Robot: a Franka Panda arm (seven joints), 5 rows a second.
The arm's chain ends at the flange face. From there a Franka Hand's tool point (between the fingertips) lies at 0.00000 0.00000 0.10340 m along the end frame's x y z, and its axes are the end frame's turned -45 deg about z.
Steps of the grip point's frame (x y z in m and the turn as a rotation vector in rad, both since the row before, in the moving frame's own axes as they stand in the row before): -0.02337 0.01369 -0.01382 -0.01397 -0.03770 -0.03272; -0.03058 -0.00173 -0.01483 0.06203 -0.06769 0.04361; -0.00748 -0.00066 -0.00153 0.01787 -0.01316 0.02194; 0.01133 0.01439 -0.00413 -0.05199 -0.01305 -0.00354
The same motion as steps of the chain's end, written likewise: -0.00517 0.02240 -0.01374 -0.03654 -0.01678 -0.03272; -0.01337 0.02019 -0.01439 -0.00400 -0.09173 0.04361; -0.00349 0.00519 -0.00150 0.00333 -0.02194 0.02194; 0.01533 -0.00258 -0.00398 -0.04599 0.02753 -0.00354
